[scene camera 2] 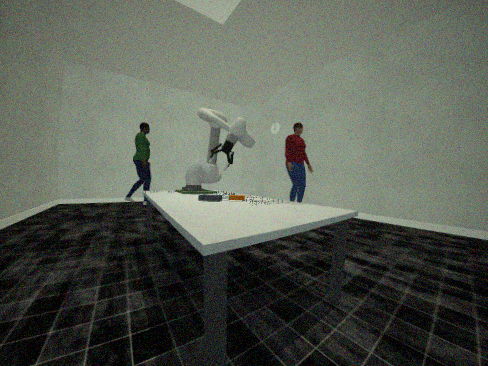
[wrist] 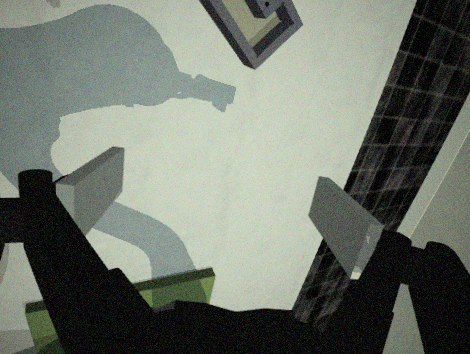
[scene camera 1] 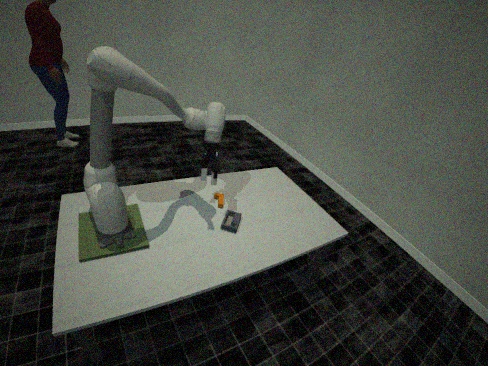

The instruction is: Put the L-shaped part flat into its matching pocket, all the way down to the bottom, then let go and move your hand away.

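Seen in the pictures: gripper, fingertip midpoint: (scene camera 2: 217, 166) (wrist: 221, 183) (scene camera 1: 208, 182); arm's base, link origin: (scene camera 2: 193, 190) (scene camera 1: 114, 231).
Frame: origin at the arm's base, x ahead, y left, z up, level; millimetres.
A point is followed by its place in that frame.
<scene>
The orange L-shaped part (scene camera 1: 221, 200) @[x 656, y -31, z 10 mm] (scene camera 2: 236, 198) @[x 675, y -28, z -9 mm] lies on the table beside the dark grey block with the pocket (scene camera 1: 229, 230) @[x 559, y -256, z -8 mm] (scene camera 2: 210, 198) @[x 648, y -231, z -1 mm] (wrist: 252, 61) @[x 539, y -209, z 16 mm]. The part and the block are apart. The pocket has a pale floor and a raised dark piece inside; in the wrist view one end of the block shows at the top edge. My gripper (scene camera 1: 209, 178) @[x 500, y -78, z 218 mm] (scene camera 2: 222, 159) @[x 500, y -78, z 218 mm] (wrist: 221, 183) @[x 500, y -78, z 218 mm] is open and empty, high above the table, tilted, and in scene camera 1 it appears above and behind the part. The L-shaped part does not show in the wrist view.
The white table (scene camera 1: 150, 270) @[x 80, y -291, z -20 mm] (scene camera 2: 280, 220) @[x 1238, y -314, z -20 mm] (wrist: 240, 150) @[x 390, y -217, z -20 mm] carries the arm on a green base plate (scene camera 1: 90, 250) @[x -137, y -76, z -1 mm] (wrist: 204, 280) @[x 125, y -139, z 4 mm]. The arm's shadow falls across the table. A person in red (scene camera 1: 45, 45) (scene camera 2: 296, 150) and one in green (scene camera 2: 142, 150) stand beyond the table.
</scene>
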